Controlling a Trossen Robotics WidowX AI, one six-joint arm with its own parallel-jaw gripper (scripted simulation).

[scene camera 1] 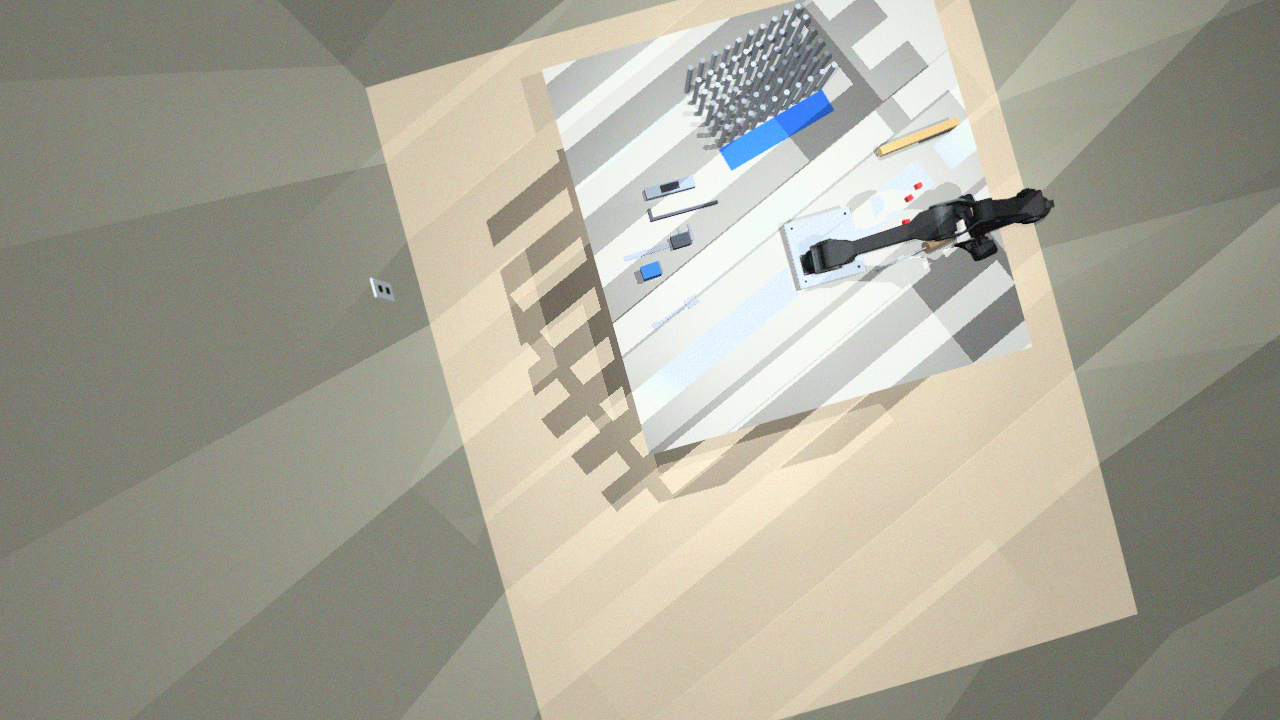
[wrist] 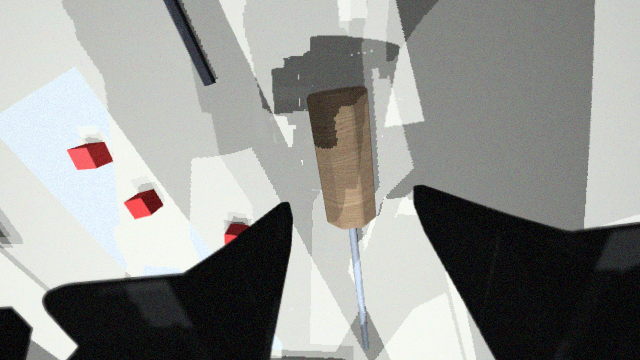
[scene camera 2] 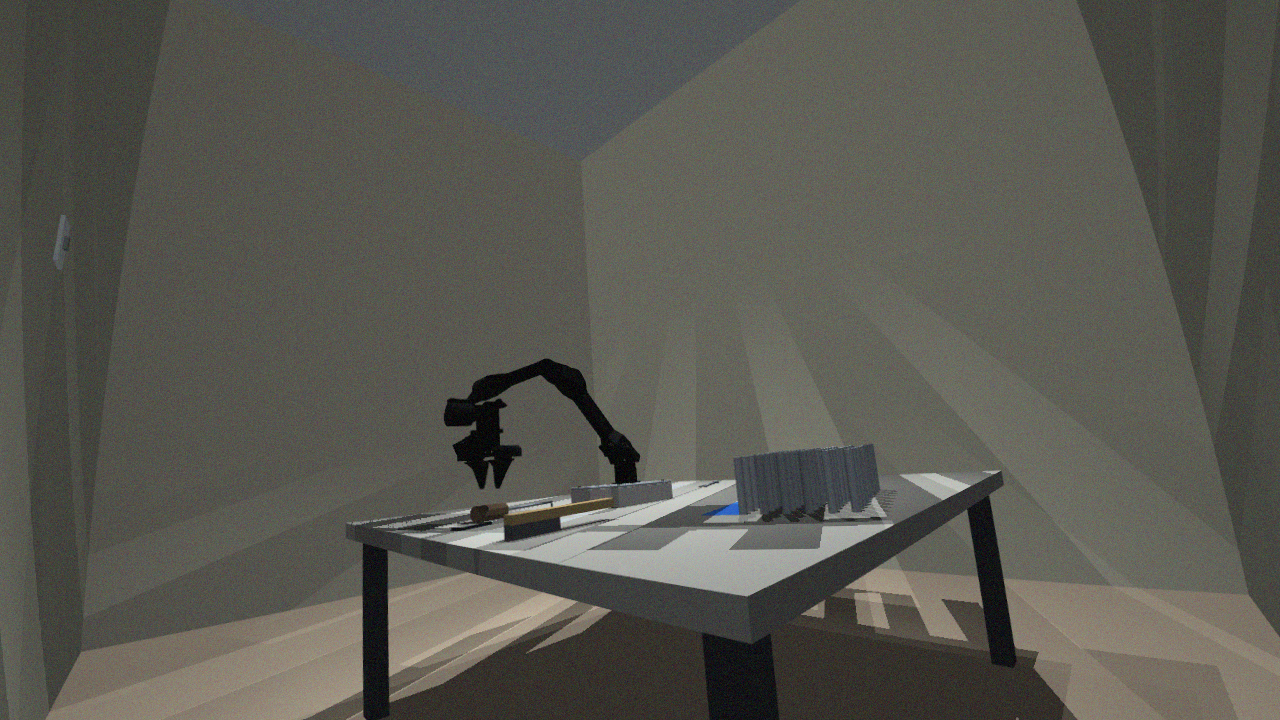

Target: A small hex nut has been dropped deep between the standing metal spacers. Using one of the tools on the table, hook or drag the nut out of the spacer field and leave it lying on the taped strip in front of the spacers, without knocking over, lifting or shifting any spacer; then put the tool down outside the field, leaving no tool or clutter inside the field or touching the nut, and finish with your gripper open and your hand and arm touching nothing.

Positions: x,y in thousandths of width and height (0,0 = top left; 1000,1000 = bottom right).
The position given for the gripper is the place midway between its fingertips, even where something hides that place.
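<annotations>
The gripper's there in scene camera 1 (743,328), and a long wooden bar shows in scene camera 1 (739,176) as well. You can see the gripper in the wrist view (549,562), but the bar is out of frame in the wrist view. As for the other scene camera, the gripper is in scene camera 2 (382,678) and the bar is in scene camera 2 (404,731).
</annotations>
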